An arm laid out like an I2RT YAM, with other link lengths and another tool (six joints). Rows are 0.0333 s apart.
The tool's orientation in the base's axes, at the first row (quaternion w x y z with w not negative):
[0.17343, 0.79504, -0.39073, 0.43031]
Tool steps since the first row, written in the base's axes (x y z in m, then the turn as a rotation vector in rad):
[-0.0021, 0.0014, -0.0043, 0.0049, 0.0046, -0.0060]
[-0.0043, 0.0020, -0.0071, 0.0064, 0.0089, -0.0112]
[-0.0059, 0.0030, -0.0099, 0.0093, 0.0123, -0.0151]
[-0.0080, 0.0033, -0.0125, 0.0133, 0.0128, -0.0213]
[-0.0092, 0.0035, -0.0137, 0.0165, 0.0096, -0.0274]
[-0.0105, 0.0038, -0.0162, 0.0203, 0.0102, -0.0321]
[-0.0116, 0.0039, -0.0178, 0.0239, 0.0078, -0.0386]
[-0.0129, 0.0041, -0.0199, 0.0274, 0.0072, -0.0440]
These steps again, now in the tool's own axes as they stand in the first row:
[-0.0049, 0.0010, 0.0004, -0.0055, -0.0063, 0.0033]
[-0.0082, 0.0025, 0.0005, -0.0113, -0.0099, 0.0044]
[-0.0114, 0.0032, 0.0006, -0.0152, -0.0141, 0.0062]
[-0.0144, 0.0048, 0.0007, -0.0192, -0.0171, 0.0116]
[-0.0159, 0.0057, 0.0006, -0.0216, -0.0171, 0.0188]
[-0.0185, 0.0067, 0.0011, -0.0245, -0.0202, 0.0232]
[-0.0202, 0.0075, 0.0014, -0.0276, -0.0210, 0.0303]
[-0.0224, 0.0085, 0.0017, -0.0306, -0.0230, 0.0357]

